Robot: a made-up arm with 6 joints.
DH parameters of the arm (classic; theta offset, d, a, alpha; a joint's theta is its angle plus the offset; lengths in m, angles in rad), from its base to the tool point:
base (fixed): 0 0.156 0 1.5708
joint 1: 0 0.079 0.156 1.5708
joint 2: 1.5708 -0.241 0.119 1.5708
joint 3: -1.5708 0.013 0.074 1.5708
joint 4: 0 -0.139 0.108 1.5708
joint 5: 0 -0.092 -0.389 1.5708
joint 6: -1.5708 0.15 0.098 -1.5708
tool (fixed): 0 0.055 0 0
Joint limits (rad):
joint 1: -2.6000..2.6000
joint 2: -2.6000..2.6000
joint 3: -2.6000..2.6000
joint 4: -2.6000..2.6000
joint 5: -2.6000..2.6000
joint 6: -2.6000..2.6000
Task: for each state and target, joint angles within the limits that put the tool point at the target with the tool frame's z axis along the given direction. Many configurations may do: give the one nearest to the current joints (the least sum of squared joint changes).
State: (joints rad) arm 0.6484 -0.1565 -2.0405 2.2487 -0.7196 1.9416
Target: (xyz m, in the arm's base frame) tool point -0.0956 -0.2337 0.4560 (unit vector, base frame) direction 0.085 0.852 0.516
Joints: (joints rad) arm 0.3282 -0.4281 -1.3254 1.8908 -0.7441 1.1382
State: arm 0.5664 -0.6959 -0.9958 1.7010 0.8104 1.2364
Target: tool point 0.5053 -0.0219 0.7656 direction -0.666 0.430 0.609
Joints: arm 0.5079 -1.4842 -0.1459 1.8986 1.1179 1.3532
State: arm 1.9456 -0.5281 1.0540 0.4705 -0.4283 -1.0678
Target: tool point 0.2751 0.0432 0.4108 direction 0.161 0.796 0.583
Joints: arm 1.2312 -0.9821 0.9289 -0.1202 0.0401 -1.6177
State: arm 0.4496 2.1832 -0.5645 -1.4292 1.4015 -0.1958
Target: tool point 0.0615 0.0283 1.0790 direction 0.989 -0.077 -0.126
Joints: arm 0.0245 1.2807 -1.1534 -1.1231 1.5356 -1.0338
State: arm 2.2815 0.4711 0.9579 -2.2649 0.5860 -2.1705
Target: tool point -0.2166 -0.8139 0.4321 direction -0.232 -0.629 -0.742
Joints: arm 1.8830 -0.2584 0.6107 -2.5775 0.7646 -1.7275
